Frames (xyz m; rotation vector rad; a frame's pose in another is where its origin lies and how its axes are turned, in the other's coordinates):
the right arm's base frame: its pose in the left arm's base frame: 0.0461 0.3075 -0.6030 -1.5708 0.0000 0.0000
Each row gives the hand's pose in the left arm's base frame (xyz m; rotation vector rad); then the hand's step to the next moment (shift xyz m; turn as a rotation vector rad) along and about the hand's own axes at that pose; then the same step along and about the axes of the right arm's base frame.
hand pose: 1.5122 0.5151 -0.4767 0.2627 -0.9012 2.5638
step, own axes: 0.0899 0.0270 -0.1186 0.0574 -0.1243 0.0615
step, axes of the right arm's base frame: -0.0975 0.0793 0.0842 0.0052 -0.1341 0.0671
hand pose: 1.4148 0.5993 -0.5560 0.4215 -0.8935 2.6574
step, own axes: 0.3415 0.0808 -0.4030 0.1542 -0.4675 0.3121
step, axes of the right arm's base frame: -0.4125 0.2250 0.2546 0.0899 -0.5435 0.1904
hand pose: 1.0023 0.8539 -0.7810 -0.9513 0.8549 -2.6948
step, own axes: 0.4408 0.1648 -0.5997 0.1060 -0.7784 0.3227
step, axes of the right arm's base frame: -0.7231 0.2412 -0.0005 0.1464 -0.7005 0.4574
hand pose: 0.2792 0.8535 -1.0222 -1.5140 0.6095 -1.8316
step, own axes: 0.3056 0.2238 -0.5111 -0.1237 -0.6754 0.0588
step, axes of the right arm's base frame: -0.4824 0.0702 -0.4087 -0.0675 -0.4180 0.5437
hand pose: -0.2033 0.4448 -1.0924 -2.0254 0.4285 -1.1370
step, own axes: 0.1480 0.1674 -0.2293 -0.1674 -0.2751 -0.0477
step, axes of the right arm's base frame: -0.0981 -0.0319 -0.3031 -0.1512 -0.1251 0.2597
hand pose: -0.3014 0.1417 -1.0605 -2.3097 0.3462 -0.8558
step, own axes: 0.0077 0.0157 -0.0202 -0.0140 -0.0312 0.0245
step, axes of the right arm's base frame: -0.0078 -0.0053 -0.0250 0.0063 0.0008 0.0416
